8 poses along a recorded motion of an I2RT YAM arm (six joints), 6.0 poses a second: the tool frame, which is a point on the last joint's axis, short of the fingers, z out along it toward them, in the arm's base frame.
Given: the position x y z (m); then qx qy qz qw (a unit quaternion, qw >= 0).
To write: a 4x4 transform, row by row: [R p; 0 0 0 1], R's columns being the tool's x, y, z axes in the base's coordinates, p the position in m. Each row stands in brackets. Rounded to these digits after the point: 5 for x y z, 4 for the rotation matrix.
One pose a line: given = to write
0.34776, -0.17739, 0.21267, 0.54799, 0.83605, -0.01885, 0.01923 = [[-0.3987, 0.9170, 0.0115, 0.34776], [0.9156, 0.3987, -0.0526, -0.17739], [-0.0528, -0.0104, -0.9985, 0.21267], [0, 0, 0, 1]]
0.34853, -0.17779, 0.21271, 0.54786, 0.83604, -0.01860, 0.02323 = [[-0.3986, 0.9169, 0.0185, 0.34853], [0.9152, 0.3990, -0.0566, -0.17779], [-0.0592, -0.0056, -0.9982, 0.21271], [0, 0, 0, 1]]
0.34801, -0.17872, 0.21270, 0.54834, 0.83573, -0.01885, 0.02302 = [[-0.3976, 0.9174, 0.0178, 0.34801], [0.9157, 0.3979, -0.0568, -0.17872], [-0.0591, -0.0063, -0.9982, 0.21270], [0, 0, 0, 1]]
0.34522, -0.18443, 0.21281, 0.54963, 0.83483, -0.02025, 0.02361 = [[-0.3947, 0.9186, 0.0172, 0.34522], [0.9167, 0.3950, -0.0598, -0.18443], [-0.0617, -0.0079, -0.9981, 0.21281], [0, 0, 0, 1]]
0.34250, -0.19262, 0.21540, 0.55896, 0.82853, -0.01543, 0.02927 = [[-0.3734, 0.9271, 0.0313, 0.34250], [0.9253, 0.3746, -0.0583, -0.19262], [-0.0658, 0.0072, -0.9978, 0.21540], [0, 0, 0, 1]]
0.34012, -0.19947, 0.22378, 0.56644, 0.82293, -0.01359, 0.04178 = [[-0.3548, 0.9334, 0.0534, 0.34012], [0.9311, 0.3579, -0.0697, -0.19947], [-0.0842, 0.0250, -0.9961, 0.22378], [0, 0, 0, 1]]
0.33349, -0.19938, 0.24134, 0.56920, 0.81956, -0.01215, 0.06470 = [[-0.3437, 0.9346, 0.0922, 0.33349], [0.9314, 0.3517, -0.0936, -0.19938], [-0.1199, 0.0537, -0.9913, 0.24134], [0, 0, 0, 1]]
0.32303, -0.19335, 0.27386, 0.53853, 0.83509, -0.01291, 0.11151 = [[-0.3951, 0.9023, 0.1723, 0.32303], [0.8966, 0.4196, -0.1417, -0.19335], [-0.2001, 0.0985, -0.9748, 0.27386], [0, 0, 0, 1]]
